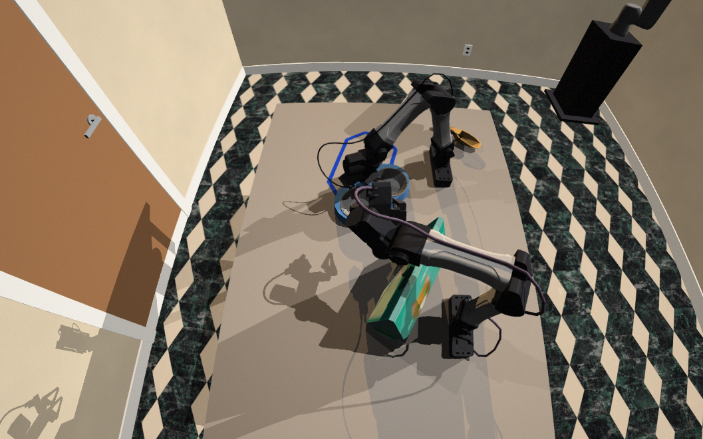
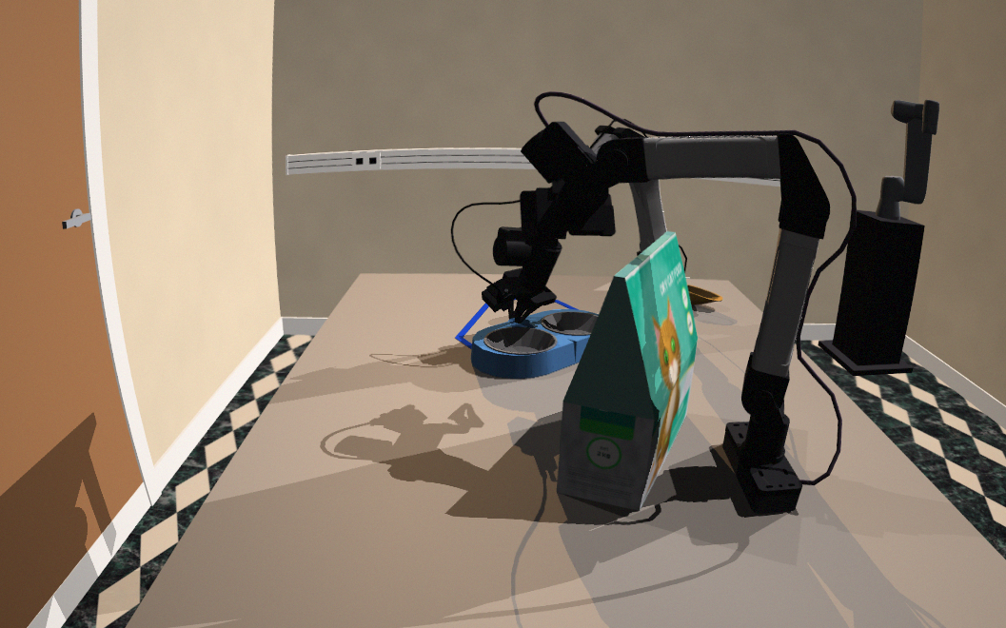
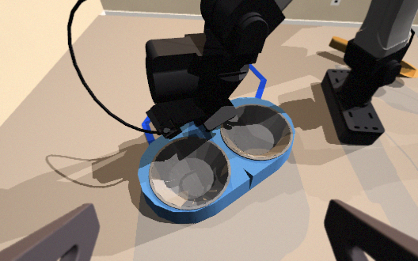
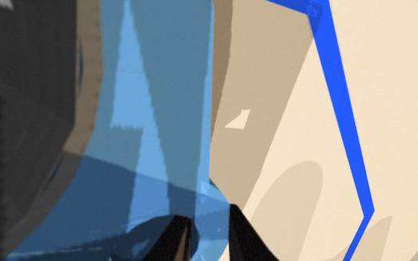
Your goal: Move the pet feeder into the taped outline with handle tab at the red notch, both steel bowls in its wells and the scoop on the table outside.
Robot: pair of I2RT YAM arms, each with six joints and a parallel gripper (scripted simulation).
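Note:
My right gripper is now 10 cm to the left of the blue taped outline, 5 cm above it and 2 cm past it. From my right hand the other things lie so: orange scoop: 46 cm behind, 26 cm to the right, 2 cm below; then green cat food bag: 47 cm to the left, 16 cm behind, 10 cm above; then blue pet feeder: 6 cm to the left, 5 cm behind, 3 cm below.

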